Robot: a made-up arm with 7 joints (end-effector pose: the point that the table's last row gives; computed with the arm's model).
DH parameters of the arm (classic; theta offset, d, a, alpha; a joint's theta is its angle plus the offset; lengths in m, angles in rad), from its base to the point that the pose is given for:
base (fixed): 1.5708 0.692 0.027 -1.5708
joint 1: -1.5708 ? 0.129 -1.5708
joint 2: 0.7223 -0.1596 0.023 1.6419
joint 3: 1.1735 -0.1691 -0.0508 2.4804
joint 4: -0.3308 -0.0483 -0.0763 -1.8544
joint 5: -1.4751 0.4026 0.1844 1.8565
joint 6: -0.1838 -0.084 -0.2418 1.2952
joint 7: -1.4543 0 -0.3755 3.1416
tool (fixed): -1.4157 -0.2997 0 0
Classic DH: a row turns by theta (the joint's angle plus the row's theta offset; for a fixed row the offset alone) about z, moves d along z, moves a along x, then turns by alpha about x.
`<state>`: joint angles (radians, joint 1 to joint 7).
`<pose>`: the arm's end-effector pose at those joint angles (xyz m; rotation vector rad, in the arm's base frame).
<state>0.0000 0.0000 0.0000 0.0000 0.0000 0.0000 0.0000</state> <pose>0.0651 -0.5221 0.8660 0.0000 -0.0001 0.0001</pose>
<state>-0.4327 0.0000 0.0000 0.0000 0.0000 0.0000 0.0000</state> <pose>0.0651 -0.5444 0.6197 0.4327 -0.0001 0.0001</pose>
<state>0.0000 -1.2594 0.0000 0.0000 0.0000 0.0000 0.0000</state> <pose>0.1027 -0.5221 0.7244 -0.0001 -1.2595 0.0001</pose>
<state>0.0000 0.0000 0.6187 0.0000 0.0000 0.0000 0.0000</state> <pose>0.2172 -0.4899 1.0421 -0.4630 -0.0440 0.4082</pose>
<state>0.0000 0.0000 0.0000 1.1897 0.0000 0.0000 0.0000</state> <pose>0.0397 -0.3944 0.4174 1.1631 -0.2154 -0.1270</pose>
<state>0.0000 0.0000 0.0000 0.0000 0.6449 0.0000 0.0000</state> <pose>0.2689 -0.5575 0.9029 -0.1127 0.0136 0.6350</pose>
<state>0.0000 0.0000 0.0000 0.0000 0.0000 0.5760 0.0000</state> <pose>0.2141 -0.4937 0.7454 -0.0213 -0.5539 -0.1566</pose>
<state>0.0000 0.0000 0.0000 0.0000 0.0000 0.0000 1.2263</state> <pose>-0.2458 -0.2218 0.8660 0.0001 -0.0001 -1.2262</pose>
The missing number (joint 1, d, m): -0.181
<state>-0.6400 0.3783 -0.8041 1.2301 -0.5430 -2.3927 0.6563</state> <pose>-0.5985 -0.1249 -0.0300 2.2463 0.9040 1.5282</pose>
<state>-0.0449 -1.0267 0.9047 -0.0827 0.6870 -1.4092 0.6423</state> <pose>-0.4423 0.1196 1.3355 -1.7160 0.1959 -0.5786</pose>
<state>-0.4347 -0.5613 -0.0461 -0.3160 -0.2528 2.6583 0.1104</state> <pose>0.3924 -0.8253 1.0265 0.2520 2.7369 1.2839</pose>
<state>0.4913 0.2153 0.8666 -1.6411 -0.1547 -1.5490 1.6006</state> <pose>-0.4455 0.3482 0.2061 2.2742 1.1561 1.0282</pose>
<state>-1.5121 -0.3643 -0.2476 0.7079 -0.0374 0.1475 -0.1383</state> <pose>0.1736 0.2112 0.2358 2.3158 -0.5054 -0.6551</pose>
